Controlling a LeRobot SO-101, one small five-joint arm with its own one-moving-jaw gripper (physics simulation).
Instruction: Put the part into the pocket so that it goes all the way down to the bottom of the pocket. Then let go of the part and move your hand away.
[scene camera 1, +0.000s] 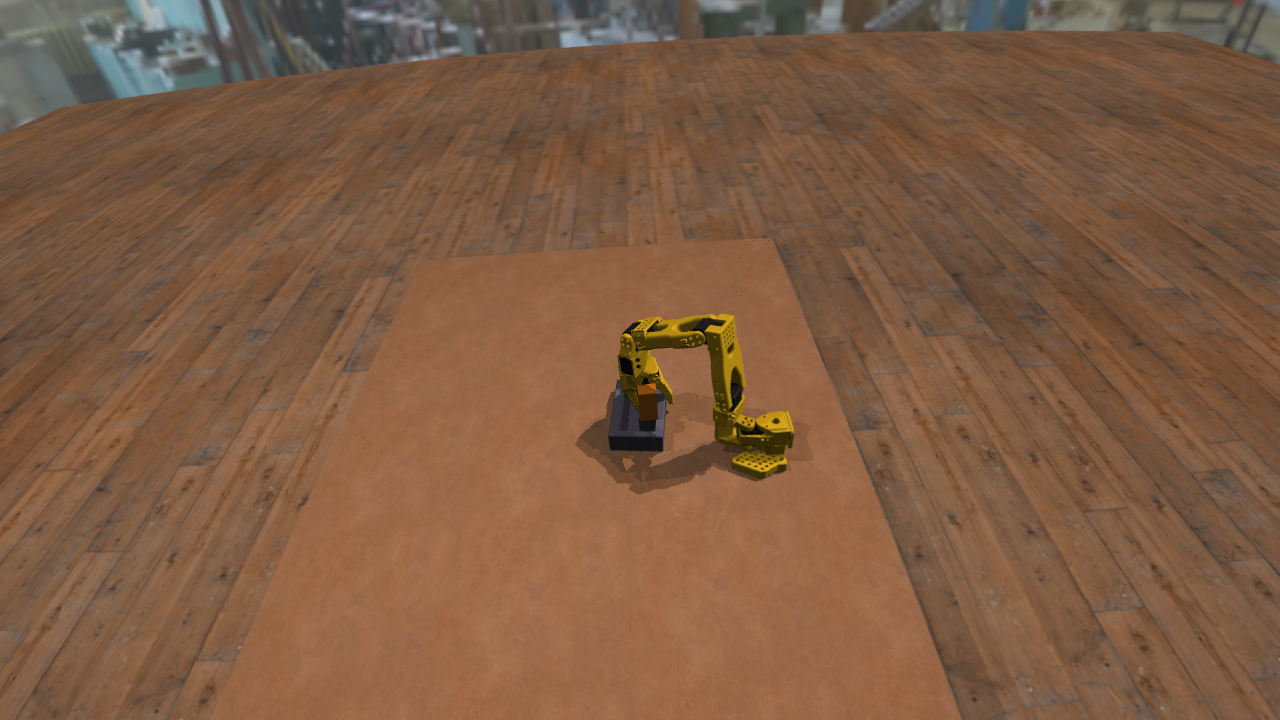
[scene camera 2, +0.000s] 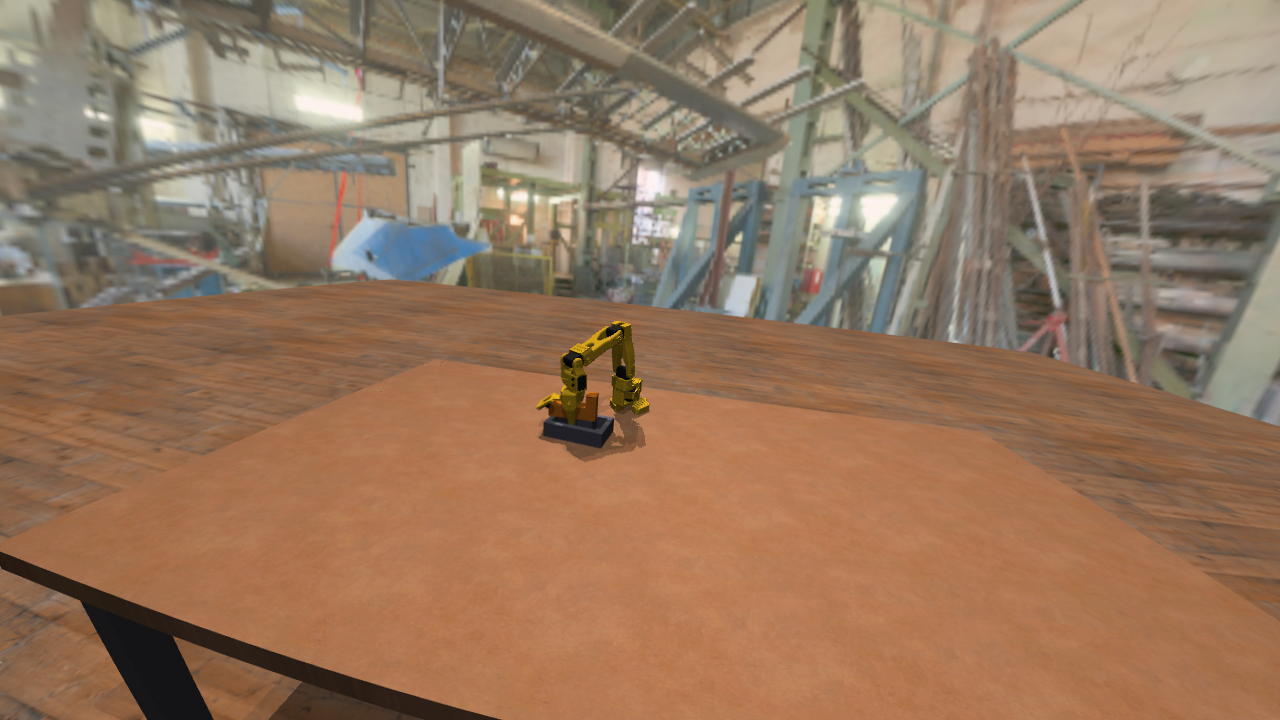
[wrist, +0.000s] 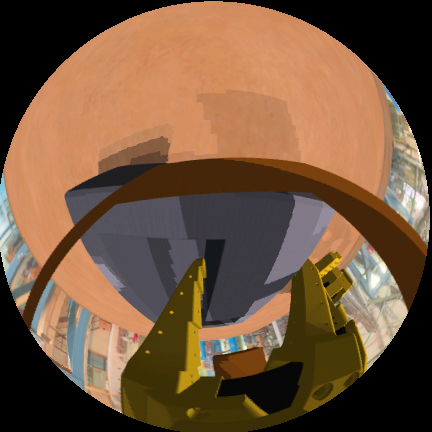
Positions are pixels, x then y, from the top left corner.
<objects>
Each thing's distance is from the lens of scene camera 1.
grey pocket block (scene camera 1: 626, 432): 1.00 m
</objects>
